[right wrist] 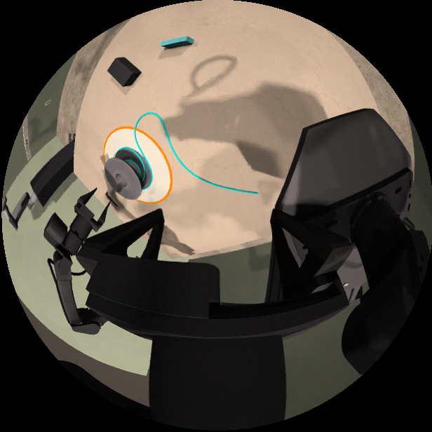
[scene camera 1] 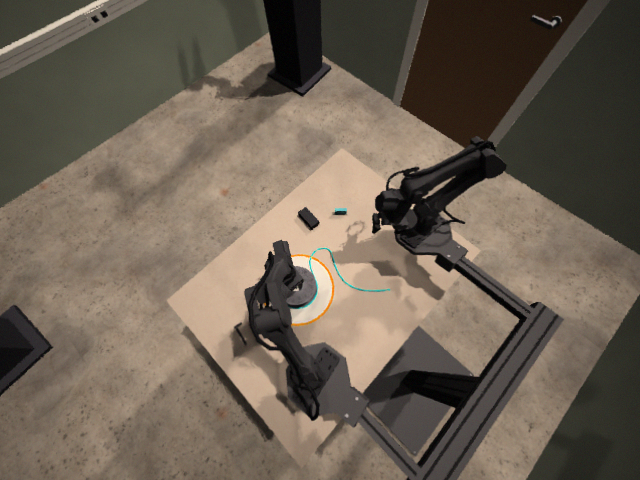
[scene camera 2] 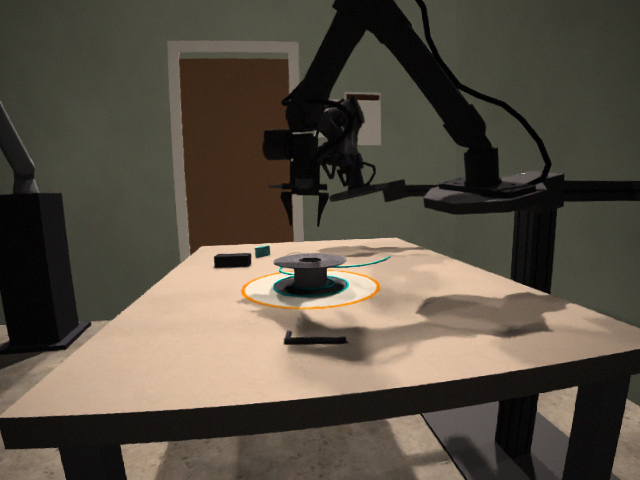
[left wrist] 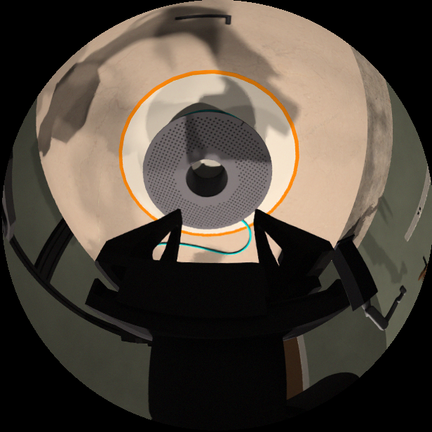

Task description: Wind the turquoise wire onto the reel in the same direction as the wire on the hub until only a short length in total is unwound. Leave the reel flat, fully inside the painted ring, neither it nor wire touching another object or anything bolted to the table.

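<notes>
The grey reel lies flat inside the orange painted ring. Turquoise wire shows low around the reel. Its loose length leaves the ring, bends in a loop and runs out across the table to a free end. My left gripper points down above the reel, part open and empty. My right gripper is wide open and empty, raised near its own base, away from the reel.
A black block and a small turquoise block stand beyond the ring. A black L-shaped bar lies on the table on the ring's other side, towards scene camera 2.
</notes>
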